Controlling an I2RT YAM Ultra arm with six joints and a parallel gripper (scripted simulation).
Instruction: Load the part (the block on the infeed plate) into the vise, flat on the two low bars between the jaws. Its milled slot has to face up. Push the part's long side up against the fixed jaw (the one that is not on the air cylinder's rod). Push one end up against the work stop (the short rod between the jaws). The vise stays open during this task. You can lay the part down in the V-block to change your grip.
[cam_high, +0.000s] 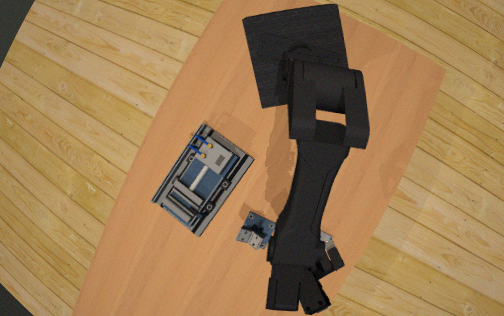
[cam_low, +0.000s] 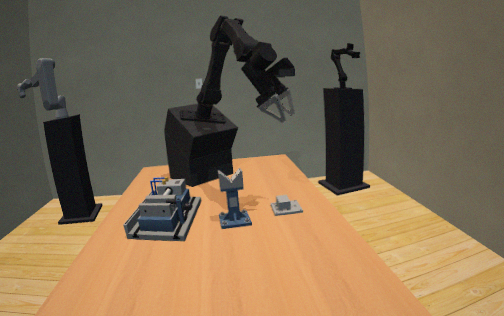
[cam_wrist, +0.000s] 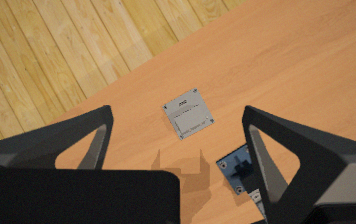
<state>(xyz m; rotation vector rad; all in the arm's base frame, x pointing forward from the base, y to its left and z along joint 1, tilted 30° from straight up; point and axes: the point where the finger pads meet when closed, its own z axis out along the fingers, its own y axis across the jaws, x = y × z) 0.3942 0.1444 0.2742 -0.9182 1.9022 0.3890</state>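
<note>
Now: hand 290 mm above the part, 20 mm to the left of it and 10 mm past it. From my hand the other things lie so: black rod 370 mm to the right, 210 mm below, 10 mm ahead; infeed plate 300 mm below, 10 mm to the right, 10 mm behind; cylinder rod 390 mm to the right, 220 mm below, 90 mm behind.
</note>
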